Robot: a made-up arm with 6 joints. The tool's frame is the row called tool.
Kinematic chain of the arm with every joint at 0, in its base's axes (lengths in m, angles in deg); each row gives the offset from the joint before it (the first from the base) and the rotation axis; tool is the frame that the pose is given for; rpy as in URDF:
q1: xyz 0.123 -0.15 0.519 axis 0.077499 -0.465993 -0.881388
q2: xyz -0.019 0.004 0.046 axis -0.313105 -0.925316 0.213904
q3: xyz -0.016 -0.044 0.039 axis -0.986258 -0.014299 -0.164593
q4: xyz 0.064 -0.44 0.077 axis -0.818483 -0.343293 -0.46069
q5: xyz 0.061 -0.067 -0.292 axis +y
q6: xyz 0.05 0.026 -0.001 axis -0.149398 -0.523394 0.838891
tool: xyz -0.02 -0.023 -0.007 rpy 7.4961 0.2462 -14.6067
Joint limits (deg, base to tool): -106..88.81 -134.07..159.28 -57.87..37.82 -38.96..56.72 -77.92..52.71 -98.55..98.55
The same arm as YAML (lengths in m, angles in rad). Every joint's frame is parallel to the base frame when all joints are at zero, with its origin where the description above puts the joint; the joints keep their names.
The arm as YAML. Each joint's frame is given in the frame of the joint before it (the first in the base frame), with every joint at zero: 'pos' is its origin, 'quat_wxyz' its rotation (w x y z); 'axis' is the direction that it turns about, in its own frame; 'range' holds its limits. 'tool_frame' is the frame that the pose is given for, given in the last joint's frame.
length_unit: m
angle_unit: rad
joints:
  - joint: q1
    pos: [0.123, -0.15, 0.519]
    quat_wxyz: [1.0, 0.0, 0.0, 0.0]
    axis: [0.077499, -0.465993, -0.881388]
    range: [-1.85, 1.55]
  - joint: q2
    pos: [-0.019, 0.004, 0.046]
    quat_wxyz: [1.0, 0.0, 0.0, 0.0]
    axis: [-0.313105, -0.925316, 0.213904]
    range: [-2.34, 2.78]
  - joint: q3
    pos: [-0.016, -0.044, 0.039]
    quat_wxyz: [1.0, 0.0, 0.0, 0.0]
    axis: [-0.986258, -0.014299, -0.164593]
    range: [-1.01, 0.6601]
  - joint: q4
    pos: [0.064, -0.44, 0.077]
    quat_wxyz: [1.0, 0.0, 0.0, 0.0]
    axis: [-0.818483, -0.343293, -0.46069]
    range: [-0.68, 0.99]
  - joint: q5
    pos: [0.061, -0.067, -0.292]
    quat_wxyz: [1.0, 0.0, 0.0, 0.0]
    axis: [0.0, 1.0, 0.0]
    range: [-1.36, 0.92]
  - joint: q6
    pos: [0.05, 0.026, -0.001]
    quat_wxyz: [1.0, 0.0, 0.0, 0.0]
    axis: [-0.149398, -0.523394, 0.838891]
    range: [-1.72, 1.72]
tool_frame:
  pos: [-0.02, -0.023, -0.007]
  quat_wxyz: [0.989745, 0.065111, -0.006183, -0.12699]

